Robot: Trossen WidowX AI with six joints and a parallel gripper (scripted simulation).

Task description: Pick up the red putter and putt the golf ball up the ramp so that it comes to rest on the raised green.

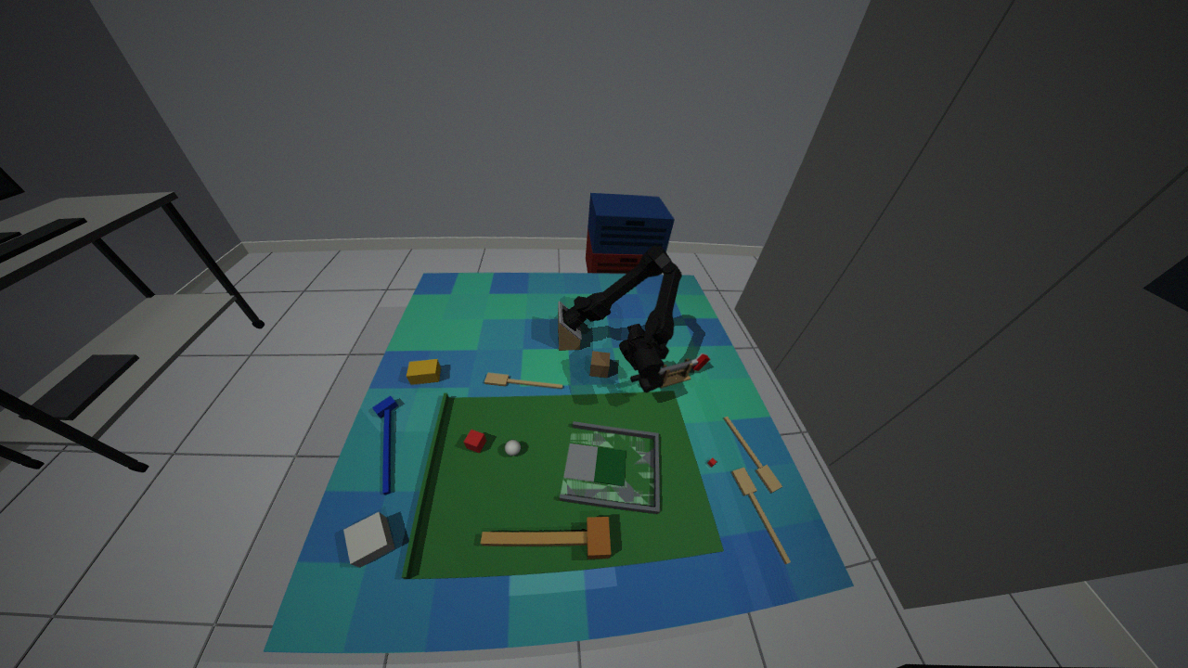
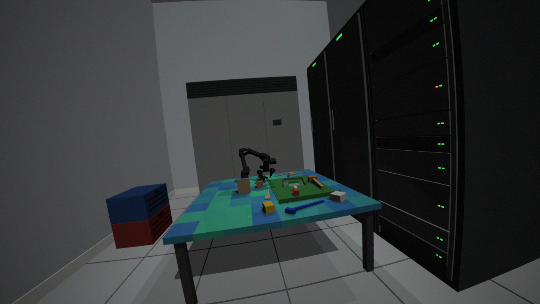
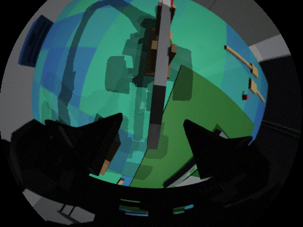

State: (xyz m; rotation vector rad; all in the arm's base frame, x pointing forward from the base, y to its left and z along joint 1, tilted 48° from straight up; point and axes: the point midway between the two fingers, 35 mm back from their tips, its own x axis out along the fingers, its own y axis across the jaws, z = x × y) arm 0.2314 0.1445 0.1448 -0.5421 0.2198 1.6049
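Now: the red putter 11 cm to the left of my gripper tip and 3 cm behind it. From my gripper tip the other things lie so: red cube (50 cm to the right, 16 cm ahead, 3 cm below); then white golf ball (40 cm to the right, 19 cm ahead, 3 cm below); then green mat (26 cm to the right, 25 cm ahead, 5 cm below).
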